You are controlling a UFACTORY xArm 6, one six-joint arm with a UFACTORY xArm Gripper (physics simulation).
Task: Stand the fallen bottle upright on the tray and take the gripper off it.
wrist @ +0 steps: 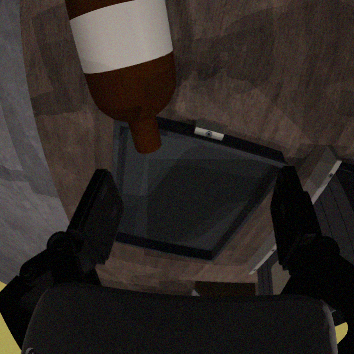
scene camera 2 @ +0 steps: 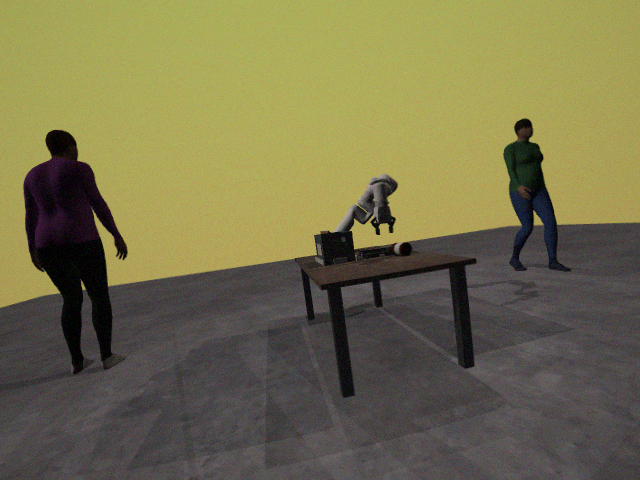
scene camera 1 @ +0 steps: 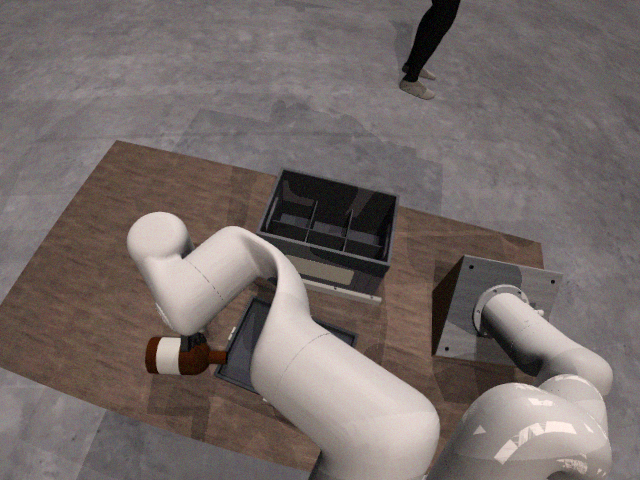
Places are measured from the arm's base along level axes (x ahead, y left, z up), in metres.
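Pixels of known places: gripper, fingertip midpoint: point(wrist: 193, 186) point(scene camera 2: 384, 233); arm's base at its link origin: point(scene camera 2: 335, 239) point(scene camera 1: 500, 311).
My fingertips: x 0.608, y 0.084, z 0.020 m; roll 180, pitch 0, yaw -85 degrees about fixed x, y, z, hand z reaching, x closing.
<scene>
Ahead of a thing's pixels: the offset from my fingertips to its middle. "spot": to the spot under its first point. Level surfaces: height alone.
The brown bottle @(dx +0.033, dy +0.056, dz -0.096 m) point(scene camera 1: 168, 356) point(scene camera 2: 401, 249) point(wrist: 125, 42) with a white label lies on its side on the table, its neck over the near-left rim of the tray in scene camera 1. The dark, shallow tray @(spot: dx -0.065, dy +0.010, dz -0.128 m) point(scene camera 1: 241, 345) point(wrist: 205, 200) lies flat; the arm hides much of it in that view. My gripper point(scene camera 1: 192, 341) point(scene camera 2: 384, 232) point(wrist: 193, 186) is open with nothing between its fingers. In scene camera 2 it hangs above the bottle and tray, pointing down. In the wrist view the bottle lies beyond the fingertips, left of centre, its base cut off by the top edge.
A dark divided box @(dx -0.224, dy -0.243, dz -0.045 m) point(scene camera 1: 368, 279) point(scene camera 2: 333, 248) stands on the wooden table @(dz -0.133 m) point(scene camera 1: 77, 289) point(scene camera 2: 413, 266) behind the tray. The arm's mounting plate point(scene camera 1: 452, 328) is at the right in scene camera 1. Two people point(scene camera 2: 62, 206) point(scene camera 2: 527, 165) stand away from the table.
</scene>
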